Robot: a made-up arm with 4 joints.
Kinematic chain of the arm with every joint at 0, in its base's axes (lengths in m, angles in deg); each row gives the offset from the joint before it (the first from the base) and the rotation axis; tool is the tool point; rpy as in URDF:
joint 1: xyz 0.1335 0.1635 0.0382 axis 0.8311 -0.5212 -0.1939
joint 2: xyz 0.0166 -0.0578 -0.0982 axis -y
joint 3: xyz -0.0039 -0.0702 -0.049 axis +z
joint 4: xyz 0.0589 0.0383 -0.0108 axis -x
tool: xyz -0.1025 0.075 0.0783 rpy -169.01 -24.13 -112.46
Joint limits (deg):
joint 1: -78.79..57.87
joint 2: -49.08..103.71
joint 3: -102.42..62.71
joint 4: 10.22..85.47
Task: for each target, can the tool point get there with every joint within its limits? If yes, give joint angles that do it. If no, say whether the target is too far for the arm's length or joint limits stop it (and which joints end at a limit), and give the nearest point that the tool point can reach.
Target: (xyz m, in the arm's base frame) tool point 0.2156 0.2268 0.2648
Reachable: no: joint limits stop it (at a limit: joint 1, joint 2, joint 3) | nearest point 0.2072 0.1517 0.1337 | short by 0.151 m
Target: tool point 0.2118 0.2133 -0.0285
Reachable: yes | joints 28.19 72.85 -22.24 33.10
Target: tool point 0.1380 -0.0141 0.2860
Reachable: no: joint limits stop it (at a limit: joint 1, joint 3, joint 4) | nearest point 0.0639 0.0463 0.1718 | short by 0.149 m
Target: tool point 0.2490 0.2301 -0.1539
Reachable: yes | joints 33.59 78.86 33.14 43.72
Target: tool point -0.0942 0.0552 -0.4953
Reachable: no: too far | nearest point 0.0613 0.0873 -0.2288 | short by 0.310 m
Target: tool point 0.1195 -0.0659 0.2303
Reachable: no: joint limits stop it (at a limit: joint 1, joint 3, joint 4) | nearest point 0.0531 -0.0174 0.1438 | short by 0.119 m
